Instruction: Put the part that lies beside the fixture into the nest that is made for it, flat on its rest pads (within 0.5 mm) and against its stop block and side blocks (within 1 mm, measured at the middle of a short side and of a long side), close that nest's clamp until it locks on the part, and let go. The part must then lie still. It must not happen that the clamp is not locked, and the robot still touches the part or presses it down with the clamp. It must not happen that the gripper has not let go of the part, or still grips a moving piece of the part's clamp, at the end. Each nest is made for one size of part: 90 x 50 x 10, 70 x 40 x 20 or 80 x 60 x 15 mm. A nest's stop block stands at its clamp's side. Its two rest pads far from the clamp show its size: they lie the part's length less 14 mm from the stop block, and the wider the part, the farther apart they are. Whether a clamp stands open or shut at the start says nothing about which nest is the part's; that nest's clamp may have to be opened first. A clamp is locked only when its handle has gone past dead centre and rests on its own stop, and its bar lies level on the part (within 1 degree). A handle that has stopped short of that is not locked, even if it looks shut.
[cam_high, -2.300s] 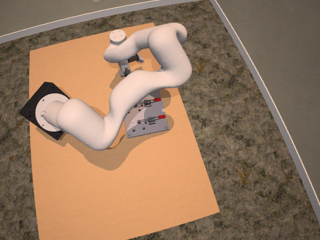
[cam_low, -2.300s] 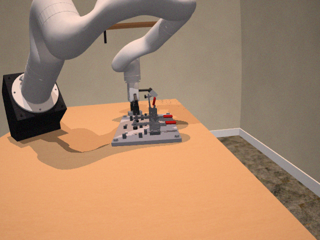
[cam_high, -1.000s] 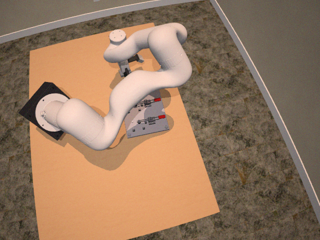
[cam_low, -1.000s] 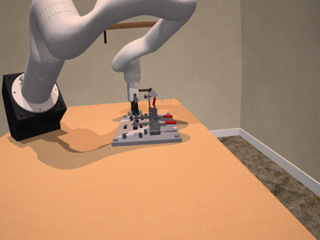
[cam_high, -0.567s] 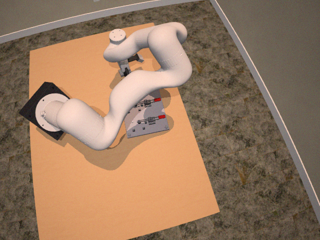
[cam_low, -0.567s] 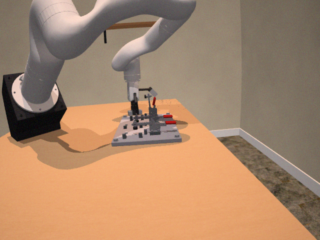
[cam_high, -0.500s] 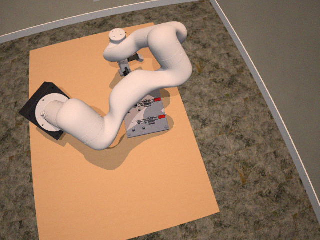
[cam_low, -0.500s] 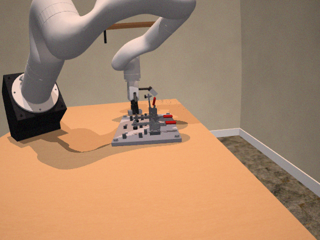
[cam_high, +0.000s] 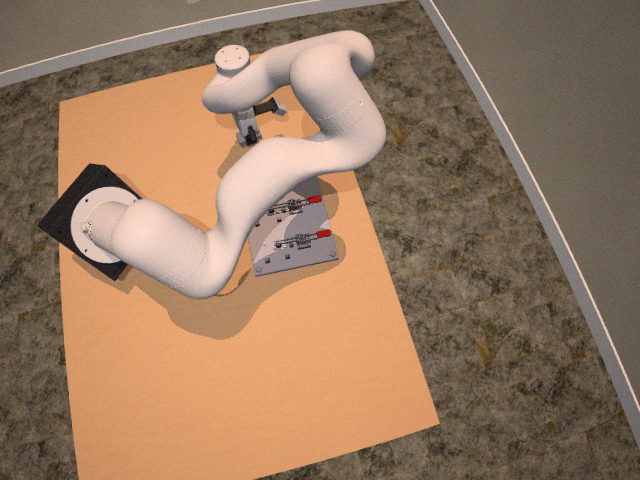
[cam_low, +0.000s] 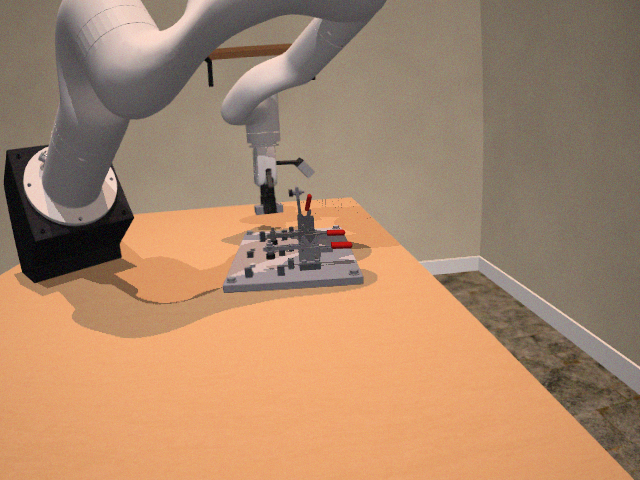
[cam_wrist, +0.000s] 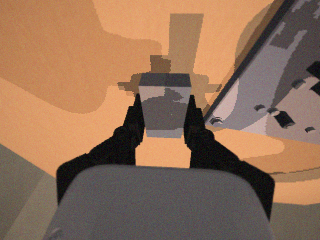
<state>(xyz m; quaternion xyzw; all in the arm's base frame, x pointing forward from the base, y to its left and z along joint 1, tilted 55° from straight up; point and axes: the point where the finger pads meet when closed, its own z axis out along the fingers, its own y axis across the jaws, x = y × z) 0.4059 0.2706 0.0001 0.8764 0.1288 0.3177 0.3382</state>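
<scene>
My gripper is now 10 mm short of the grey fixture plate, 260 mm to the left of it and 60 mm above it. Also, from my hand: grey block 10 mm below.
</scene>
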